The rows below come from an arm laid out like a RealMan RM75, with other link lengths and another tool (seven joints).
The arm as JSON. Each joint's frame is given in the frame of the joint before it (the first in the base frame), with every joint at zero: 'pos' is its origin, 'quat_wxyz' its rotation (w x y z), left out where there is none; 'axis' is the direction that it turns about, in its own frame. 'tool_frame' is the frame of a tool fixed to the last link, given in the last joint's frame.
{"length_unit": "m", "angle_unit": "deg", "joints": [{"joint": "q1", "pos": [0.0, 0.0, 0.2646], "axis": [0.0, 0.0, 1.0]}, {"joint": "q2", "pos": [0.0, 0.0, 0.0], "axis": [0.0, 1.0, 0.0]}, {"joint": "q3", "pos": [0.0, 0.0, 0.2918], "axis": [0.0, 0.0, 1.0]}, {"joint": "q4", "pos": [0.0, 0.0, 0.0], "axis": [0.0, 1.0, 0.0]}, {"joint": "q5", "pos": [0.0, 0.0, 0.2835], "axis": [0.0, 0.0, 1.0]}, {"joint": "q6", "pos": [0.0, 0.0, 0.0], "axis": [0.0, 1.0, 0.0]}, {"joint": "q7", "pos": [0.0, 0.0, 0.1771], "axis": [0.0, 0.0, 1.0]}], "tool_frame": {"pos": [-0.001, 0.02, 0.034], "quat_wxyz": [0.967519, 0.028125, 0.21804, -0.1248]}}
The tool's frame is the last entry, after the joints.
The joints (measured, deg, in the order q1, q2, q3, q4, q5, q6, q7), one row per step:
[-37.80 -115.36 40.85 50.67 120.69 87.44 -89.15]
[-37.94 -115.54 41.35 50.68 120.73 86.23 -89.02]
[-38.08 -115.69 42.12 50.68 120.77 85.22 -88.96]
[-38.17 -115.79 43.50 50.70 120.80 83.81 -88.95]
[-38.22 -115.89 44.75 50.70 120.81 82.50 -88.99]
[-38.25 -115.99 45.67 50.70 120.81 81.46 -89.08]
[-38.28 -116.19 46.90 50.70 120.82 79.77 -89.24]
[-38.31 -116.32 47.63 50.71 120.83 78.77 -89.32]
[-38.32 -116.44 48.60 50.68 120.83 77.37 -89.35]
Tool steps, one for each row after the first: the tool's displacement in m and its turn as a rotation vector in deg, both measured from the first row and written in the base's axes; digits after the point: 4 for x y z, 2 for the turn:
[0.0008 0.0036 -0.0024 0.65 0.51 -0.04]
[0.0021 0.0062 -0.0057 0.93 1.12 -0.21]
[0.0033 0.0094 -0.0104 1.19 2.17 -0.44]
[0.0041 0.0121 -0.0148 1.43 3.08 -0.59]
[0.0047 0.0142 -0.0181 1.66 3.71 -0.62]
[0.0054 0.0178 -0.0228 2.20 4.55 -0.54]
[0.0060 0.0199 -0.0257 2.53 5.05 -0.53]
[0.0061 0.0228 -0.0291 3.06 5.77 -0.53]

